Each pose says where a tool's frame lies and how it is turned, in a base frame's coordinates. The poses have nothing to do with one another.
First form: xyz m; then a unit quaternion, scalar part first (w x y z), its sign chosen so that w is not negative.
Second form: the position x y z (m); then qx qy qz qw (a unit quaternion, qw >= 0). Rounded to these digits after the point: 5 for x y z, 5 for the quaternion.
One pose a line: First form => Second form
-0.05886, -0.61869, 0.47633, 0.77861, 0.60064, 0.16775, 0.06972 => -0.05886, -0.61869, 0.47633, 0.60064, 0.16775, 0.06972, 0.77861
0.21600, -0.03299, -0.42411, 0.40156, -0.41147, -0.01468, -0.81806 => 0.21600, -0.03299, -0.42411, -0.41147, -0.01468, -0.81806, 0.40156
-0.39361, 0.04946, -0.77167, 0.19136, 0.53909, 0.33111, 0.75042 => -0.39361, 0.04946, -0.77167, 0.53909, 0.33111, 0.75042, 0.19136
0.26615, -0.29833, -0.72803, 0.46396, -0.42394, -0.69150, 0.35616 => 0.26615, -0.29833, -0.72803, -0.42394, -0.69150, 0.35616, 0.46396
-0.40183, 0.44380, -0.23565, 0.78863, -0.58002, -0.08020, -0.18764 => -0.40183, 0.44380, -0.23565, -0.58002, -0.08020, -0.18764, 0.78863
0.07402, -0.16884, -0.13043, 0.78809, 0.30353, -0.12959, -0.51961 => 0.07402, -0.16884, -0.13043, 0.30353, -0.12959, -0.51961, 0.78809
